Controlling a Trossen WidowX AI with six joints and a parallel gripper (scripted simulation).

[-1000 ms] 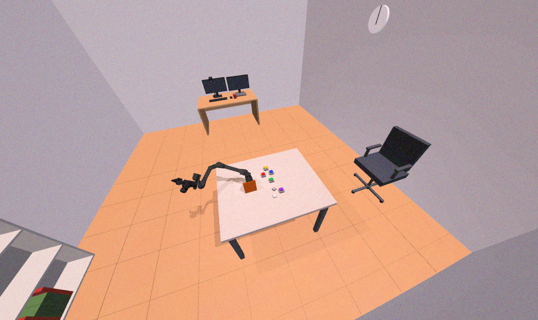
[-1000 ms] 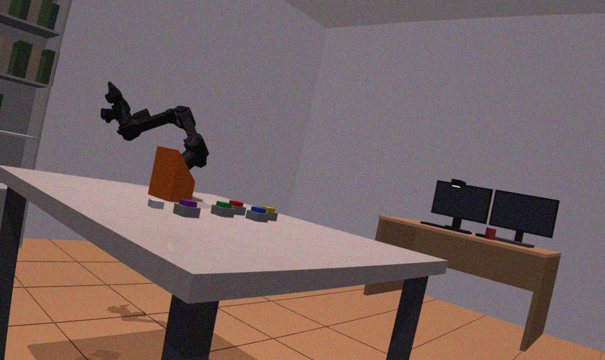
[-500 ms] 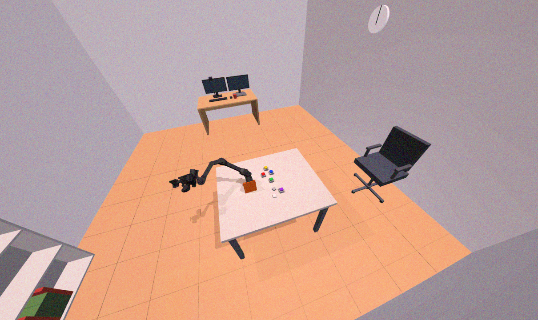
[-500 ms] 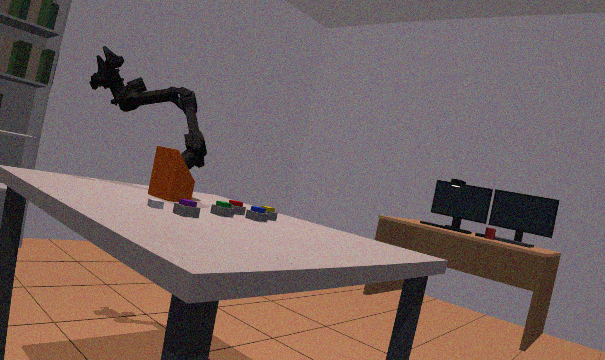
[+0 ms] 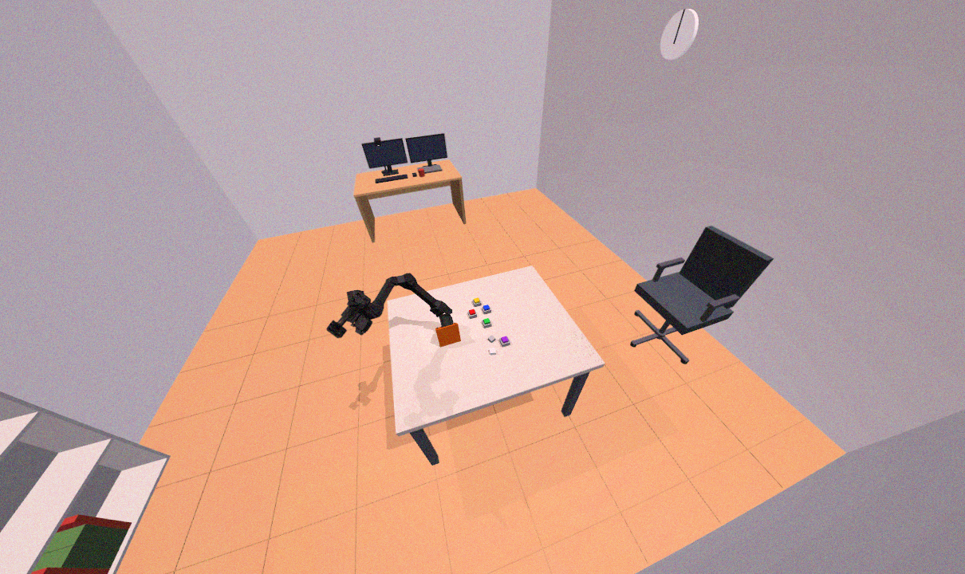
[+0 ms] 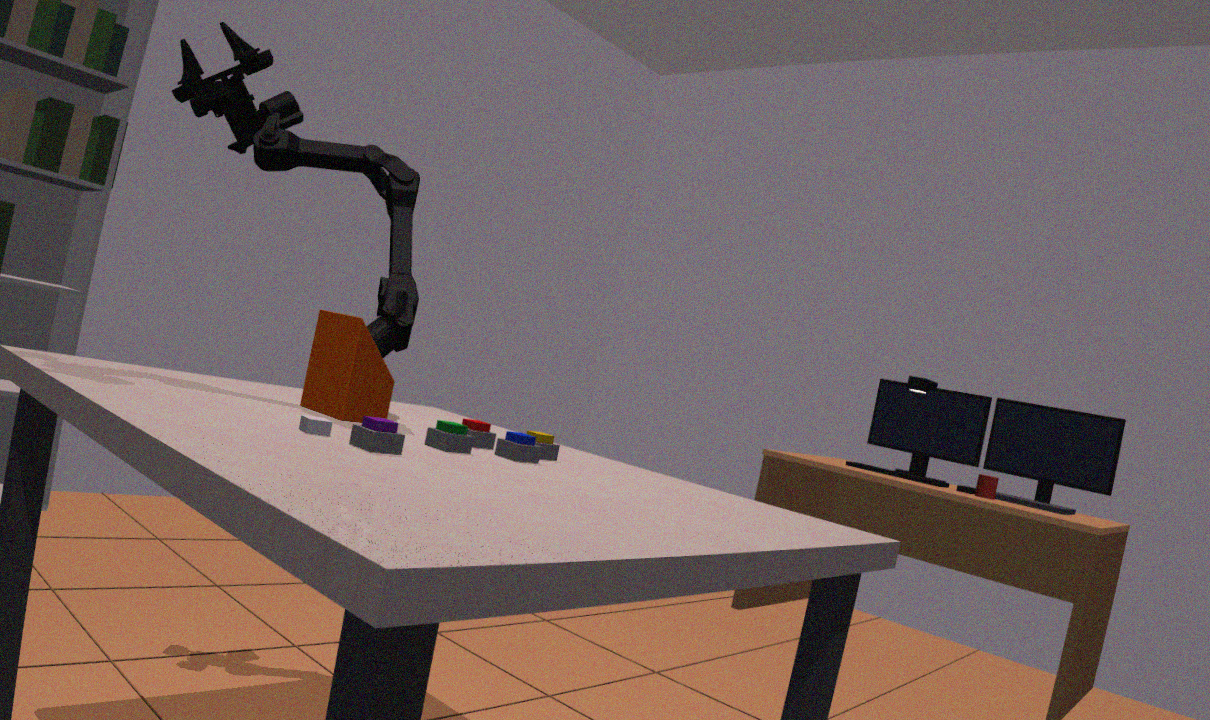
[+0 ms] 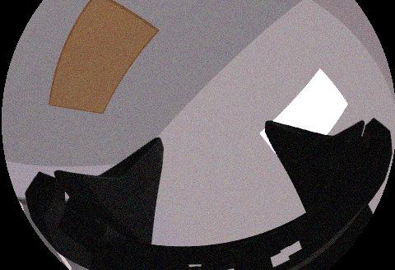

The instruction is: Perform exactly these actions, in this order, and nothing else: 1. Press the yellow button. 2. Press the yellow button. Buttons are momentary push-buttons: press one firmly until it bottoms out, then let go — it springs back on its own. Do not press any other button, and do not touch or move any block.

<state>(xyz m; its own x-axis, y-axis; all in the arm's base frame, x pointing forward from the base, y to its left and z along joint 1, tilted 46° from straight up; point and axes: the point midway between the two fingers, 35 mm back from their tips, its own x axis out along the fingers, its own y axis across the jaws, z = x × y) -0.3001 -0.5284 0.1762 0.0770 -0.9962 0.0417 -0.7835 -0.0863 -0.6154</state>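
Now: gripper tip 57 cm above the yellow button, 56 cm short of it and 49 cm to the right of it. The rest, counted from my gripper tip: purple button (65 cm ahead, 57 cm below, 14 cm to the left); red button (57 cm below, 51 cm ahead, 40 cm to the left); green button (58 cm ahead, 57 cm below, 30 cm to the left).
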